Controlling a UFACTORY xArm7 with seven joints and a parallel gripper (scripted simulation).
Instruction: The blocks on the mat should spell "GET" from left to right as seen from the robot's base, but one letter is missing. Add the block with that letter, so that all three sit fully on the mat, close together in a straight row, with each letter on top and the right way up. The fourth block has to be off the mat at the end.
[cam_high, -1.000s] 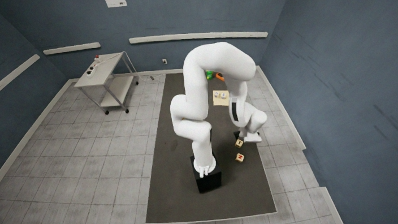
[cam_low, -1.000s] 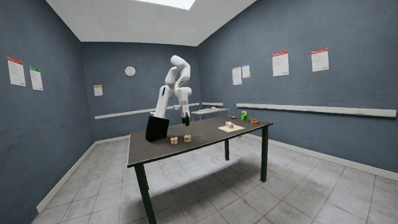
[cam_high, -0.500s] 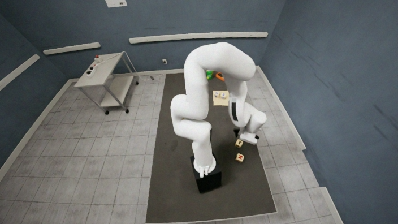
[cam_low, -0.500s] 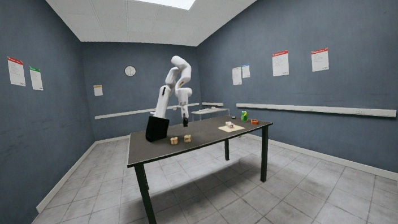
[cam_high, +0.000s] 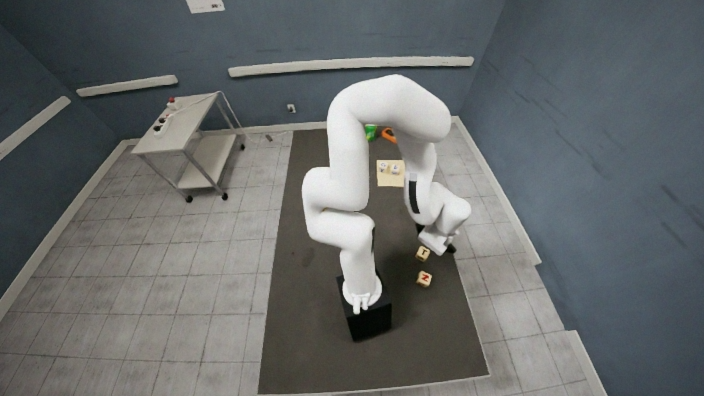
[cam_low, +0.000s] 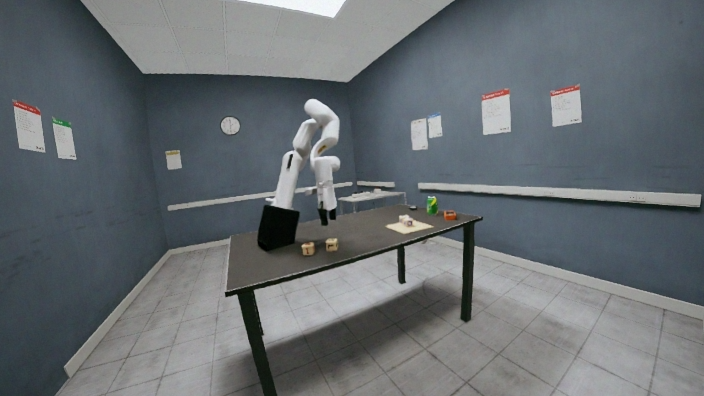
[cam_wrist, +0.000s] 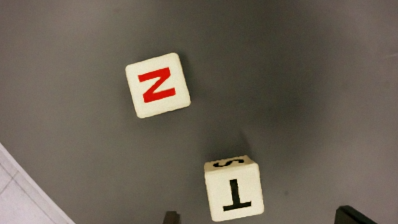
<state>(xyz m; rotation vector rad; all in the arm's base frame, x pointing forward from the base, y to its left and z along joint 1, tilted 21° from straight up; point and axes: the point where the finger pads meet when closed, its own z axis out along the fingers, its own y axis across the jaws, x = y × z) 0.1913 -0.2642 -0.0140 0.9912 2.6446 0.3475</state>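
Now: the T block 120 mm below my hand. Round my hand: N block (120 mm below, 110 mm behind); then beige mat (490 mm ahead, 140 mm below, 90 mm to the left); then green can (800 mm ahead, 230 mm to the left, 80 mm below).
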